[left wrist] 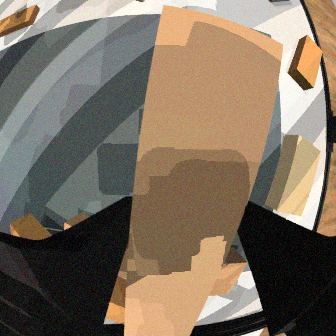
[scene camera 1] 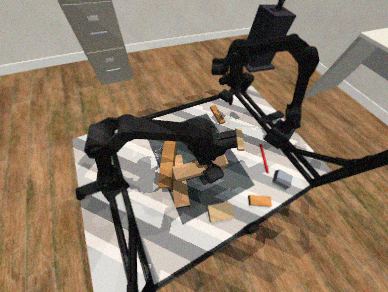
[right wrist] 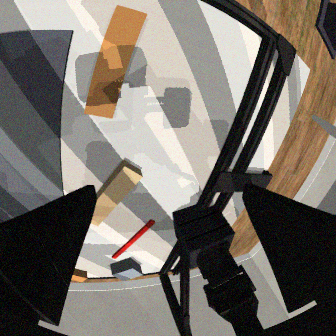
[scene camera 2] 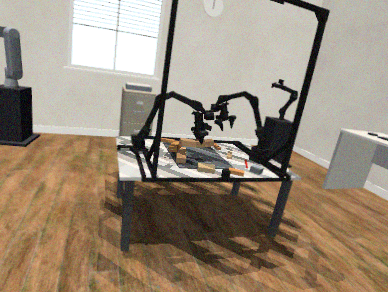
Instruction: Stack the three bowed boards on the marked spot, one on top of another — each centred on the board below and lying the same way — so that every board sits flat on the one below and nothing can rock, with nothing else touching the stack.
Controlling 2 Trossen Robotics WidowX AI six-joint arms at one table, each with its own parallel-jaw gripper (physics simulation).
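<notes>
A tan bowed board is held up by my left gripper, which is shut on it. The fingers cross its width, and the board hangs over the dark mat. An orange board lies at the mat's left in scene camera 1. Another board lies close beside it, partly behind the held one; whether they touch is unclear. My right gripper is open and empty, high over the table's right side. The marked spot cannot be made out.
A pale block, an orange block, a grey block, a red stick, a pale strip and an orange strip lie around the mat.
</notes>
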